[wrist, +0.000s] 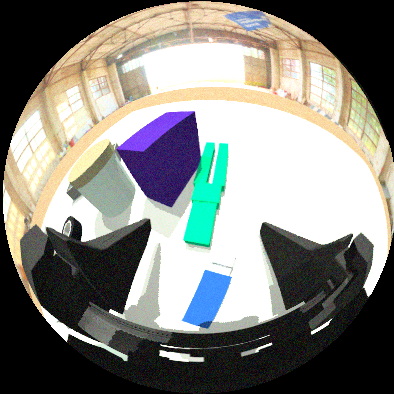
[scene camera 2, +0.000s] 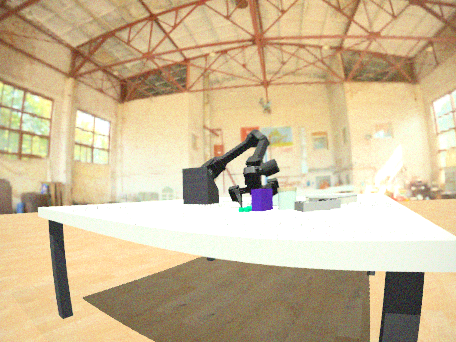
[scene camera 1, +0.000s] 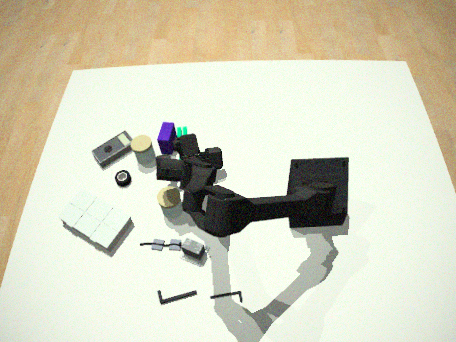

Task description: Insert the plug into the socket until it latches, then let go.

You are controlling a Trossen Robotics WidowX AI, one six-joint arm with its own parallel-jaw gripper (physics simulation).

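Seen in the pictures: gripper, fingertip midpoint: (wrist: 207, 226); arm's base at its link origin: (scene camera 2: 203, 181) (scene camera 1: 315, 192).
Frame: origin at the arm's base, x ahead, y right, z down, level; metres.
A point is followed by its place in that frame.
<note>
A flat green piece (scene camera 1: 182, 132) {x 0.360, y 0.306, z 0.099 m} (scene camera 2: 244, 209) {x 0.370, y 0.330, z 0.102 m} (wrist: 202, 222) {x 0.356, y 0.215, z 0.099 m} with two parallel prongs lies on the table; it looks like the plug. A purple block (scene camera 1: 166, 138) {x 0.399, y 0.237, z 0.042 m} (scene camera 2: 261, 199) {x 0.416, y 0.304, z 0.073 m} (wrist: 162, 170) {x 0.391, y 0.236, z 0.068 m} stands close beside its prongs. No opening shows in the block's visible faces, and I cannot tell whether it is the socket. My gripper (scene camera 1: 201, 151) (wrist: 207, 226) {x 0.351, y 0.211, z 0.096 m} is open and empty. In the wrist view the green piece's solid end lies between the fingertips, with the prongs pointing away. The gripper's height above it is hard to judge.
A blue piece (wrist: 207, 297) {x 0.337, y 0.158, z 0.098 m} with a pale end lies near the gripper. Two lidded jars (scene camera 1: 142, 145) {x 0.469, y 0.213, z 0.040 m} (scene camera 1: 169, 197) {x 0.376, y 0.031, z 0.040 m}, a grey meter (scene camera 1: 112, 148) {x 0.580, y 0.245, z 0.084 m}, a black ring (scene camera 1: 116, 178) {x 0.552, y 0.135, z 0.091 m}, a white tiled block (scene camera 1: 95, 220) {x 0.588, y -0.013, z 0.076 m}, a grey box (scene camera 1: 193, 248) {x 0.311, y -0.107, z 0.065 m} with a cable and two hex keys lie around.
</note>
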